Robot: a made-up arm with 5 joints.
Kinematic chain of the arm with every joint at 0, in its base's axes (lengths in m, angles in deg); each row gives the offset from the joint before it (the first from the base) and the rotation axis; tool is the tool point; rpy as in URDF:
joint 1: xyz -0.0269 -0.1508 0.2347 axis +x
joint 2: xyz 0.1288 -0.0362 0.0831 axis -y
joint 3: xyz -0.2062 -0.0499 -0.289 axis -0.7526 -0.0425 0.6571
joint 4: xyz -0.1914 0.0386 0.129 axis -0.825 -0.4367 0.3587
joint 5: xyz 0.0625 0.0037 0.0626 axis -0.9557 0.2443 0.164
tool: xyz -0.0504 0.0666 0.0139 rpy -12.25 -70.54 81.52
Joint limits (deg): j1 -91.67..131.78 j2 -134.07..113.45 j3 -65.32..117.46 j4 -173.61..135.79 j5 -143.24..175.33
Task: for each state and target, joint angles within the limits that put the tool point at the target. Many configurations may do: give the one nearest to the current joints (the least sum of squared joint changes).
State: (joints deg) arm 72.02 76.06 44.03 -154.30 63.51
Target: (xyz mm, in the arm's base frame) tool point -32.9 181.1 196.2
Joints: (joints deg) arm 101.88 46.89 40.82 -163.57 81.57
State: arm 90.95 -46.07 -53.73 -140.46 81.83
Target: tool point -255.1 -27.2 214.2
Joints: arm 114.72 5.20 -45.15 -150.98 83.42
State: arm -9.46 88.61 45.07 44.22 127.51
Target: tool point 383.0 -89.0 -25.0
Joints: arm 23.26 110.92 6.02 33.95 125.65
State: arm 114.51 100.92 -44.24 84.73 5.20
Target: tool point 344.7 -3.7 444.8
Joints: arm 130.98 105.53 -36.18 87.84 2.56
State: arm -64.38 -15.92 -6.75 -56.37 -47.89
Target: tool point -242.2 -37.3 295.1
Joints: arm -91.67 -14.41 -0.08 -44.82 -26.33
